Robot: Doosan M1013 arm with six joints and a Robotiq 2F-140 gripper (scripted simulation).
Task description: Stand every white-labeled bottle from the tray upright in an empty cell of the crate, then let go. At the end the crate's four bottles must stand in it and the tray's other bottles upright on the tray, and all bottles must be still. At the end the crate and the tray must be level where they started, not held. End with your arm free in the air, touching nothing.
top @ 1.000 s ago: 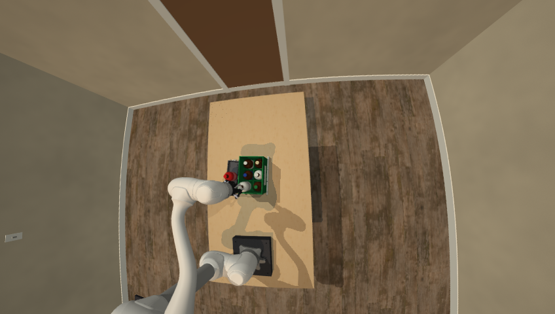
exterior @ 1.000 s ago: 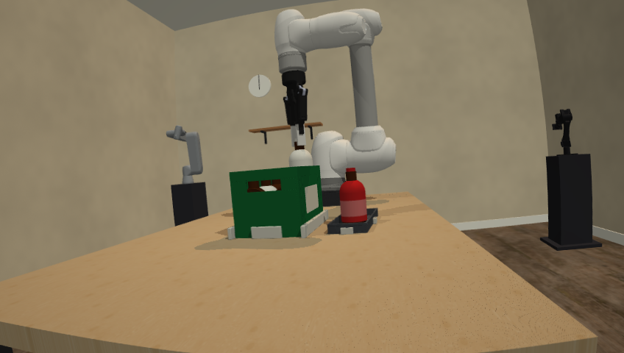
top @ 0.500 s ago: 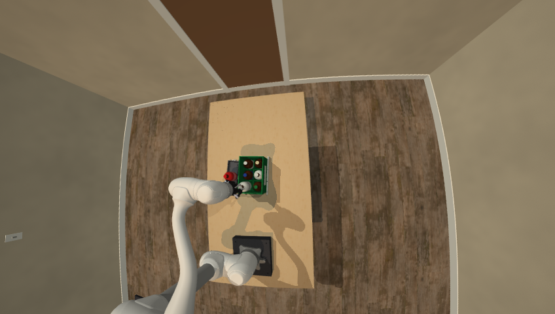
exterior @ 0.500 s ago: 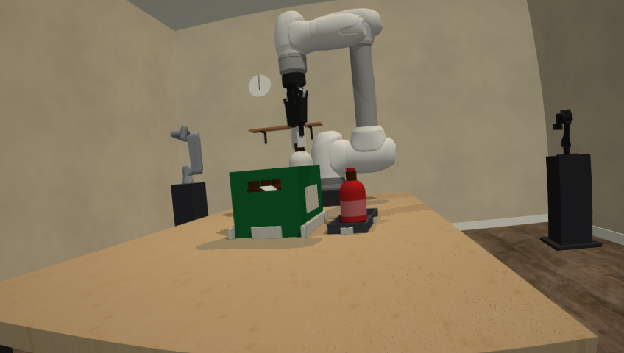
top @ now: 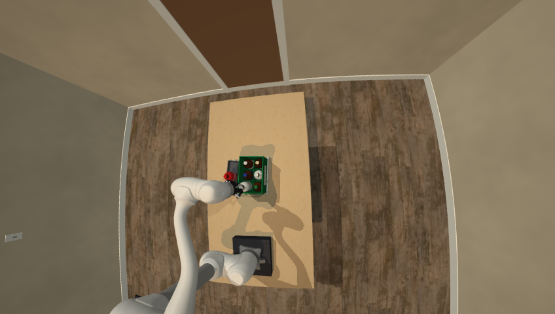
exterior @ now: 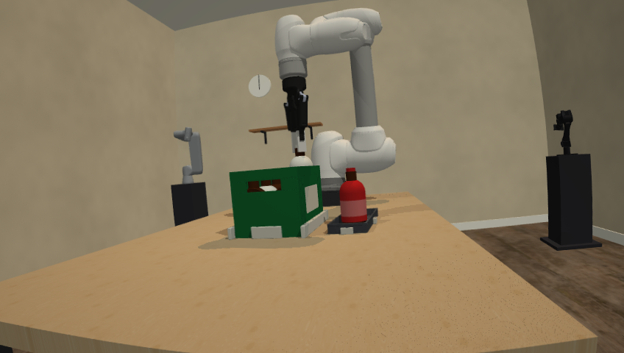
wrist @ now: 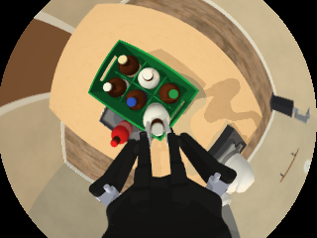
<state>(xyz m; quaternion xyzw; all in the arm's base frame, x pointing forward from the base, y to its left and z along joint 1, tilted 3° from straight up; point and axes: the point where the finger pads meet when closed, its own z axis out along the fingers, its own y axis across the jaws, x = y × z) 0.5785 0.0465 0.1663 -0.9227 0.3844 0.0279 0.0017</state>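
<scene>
Right now my hand is 90 mm above the white-labeled bottle. From my hand the other things lie so: dark tray: 240 mm below, 170 mm to the left, 60 mm ahead; green crate: 170 mm below, 90 mm ahead, 40 mm to the right; red-labeled bottle: 170 mm to the left, 170 mm below, 60 mm ahead.
</scene>
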